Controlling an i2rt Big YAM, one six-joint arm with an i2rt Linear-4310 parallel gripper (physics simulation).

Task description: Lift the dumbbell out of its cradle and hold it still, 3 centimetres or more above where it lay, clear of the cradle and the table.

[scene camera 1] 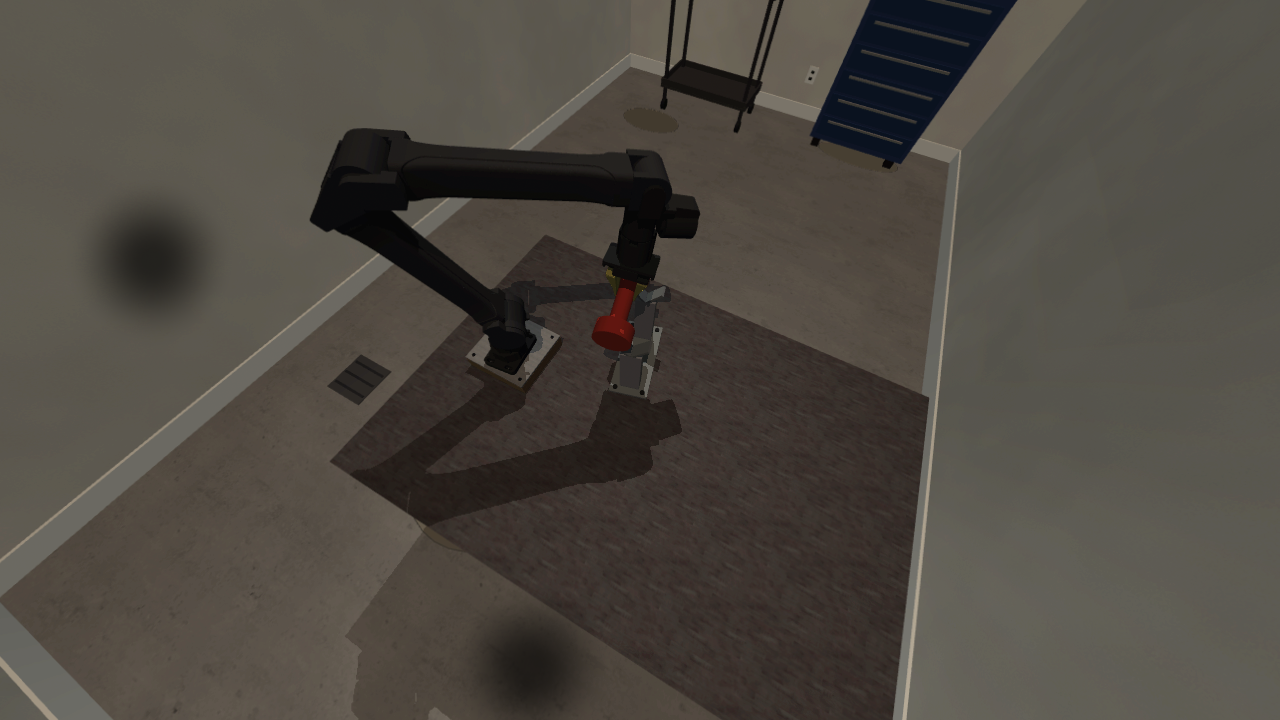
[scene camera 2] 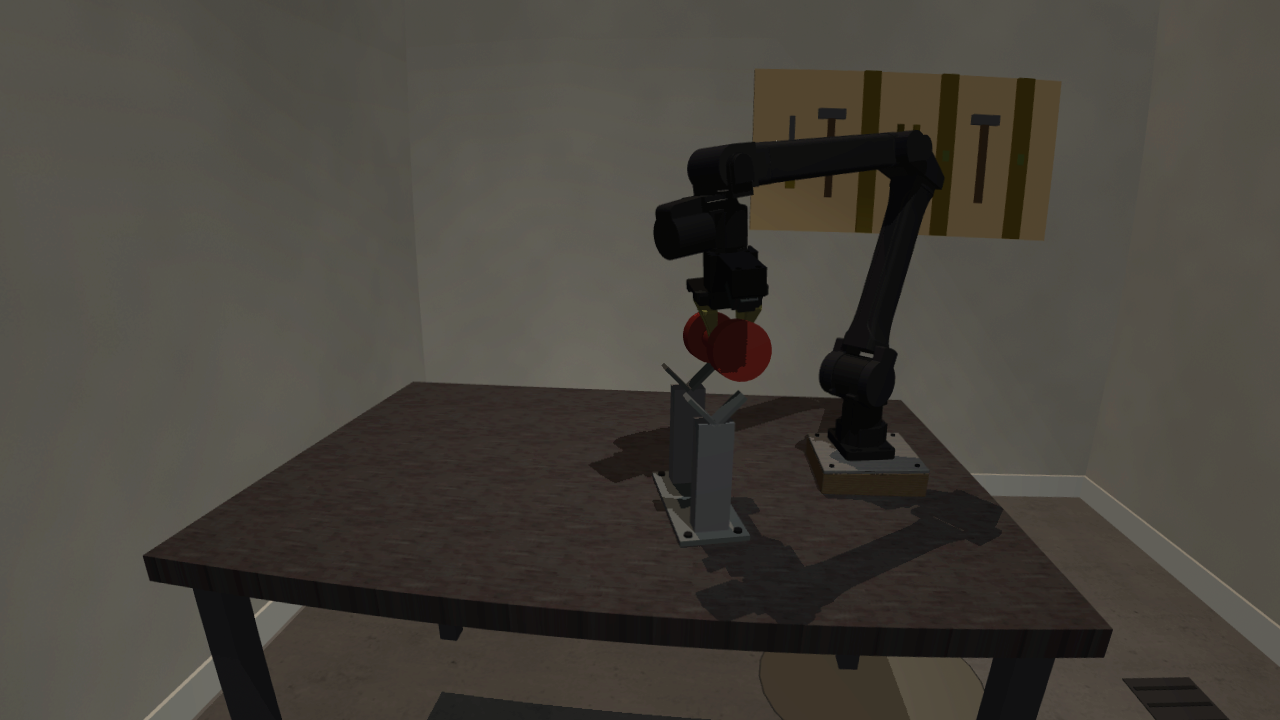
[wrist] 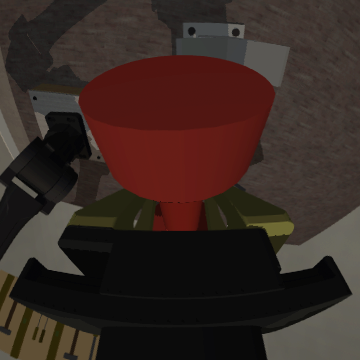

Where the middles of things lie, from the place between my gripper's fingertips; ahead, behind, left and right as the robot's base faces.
I see the grey cradle (scene camera 2: pixel 696 491) 40 mm ahead of my hand and 150 mm below it. The rest, counted from my hand: red dumbbell (scene camera 1: pixel 613 332) (20 mm to the right).
